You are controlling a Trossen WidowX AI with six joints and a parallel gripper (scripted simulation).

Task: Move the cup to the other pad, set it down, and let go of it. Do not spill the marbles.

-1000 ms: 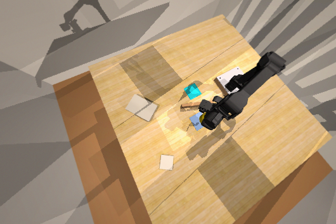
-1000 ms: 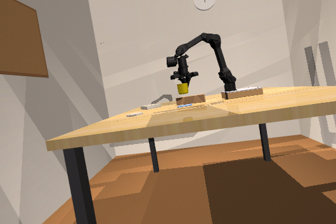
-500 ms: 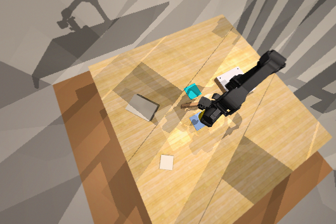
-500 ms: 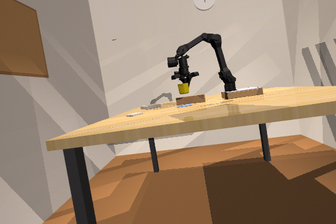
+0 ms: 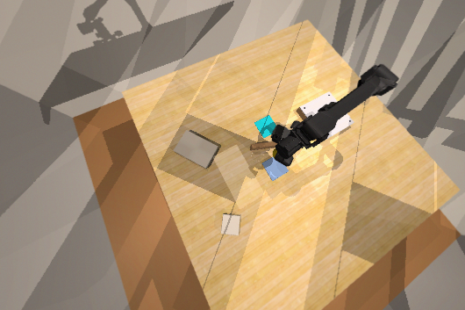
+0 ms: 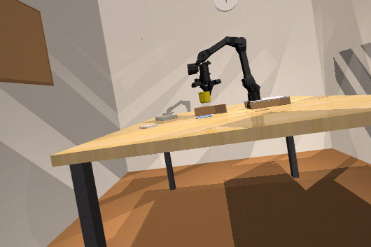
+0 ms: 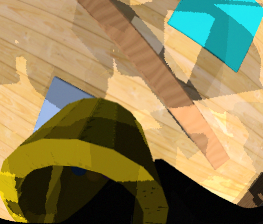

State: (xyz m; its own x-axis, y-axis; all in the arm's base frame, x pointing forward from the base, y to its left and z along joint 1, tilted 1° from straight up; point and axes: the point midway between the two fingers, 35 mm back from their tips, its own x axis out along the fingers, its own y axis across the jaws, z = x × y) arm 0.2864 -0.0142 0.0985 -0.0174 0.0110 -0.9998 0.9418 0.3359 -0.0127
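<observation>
The cyan pad is 6 cm behind my gripper tip, 14 cm to the right of it and 12 cm below it. Also, from my gripper tip: white tile 38 cm ahead, 10 cm to the left, 11 cm below; wooden block 4 cm to the right, 10 cm below.
</observation>
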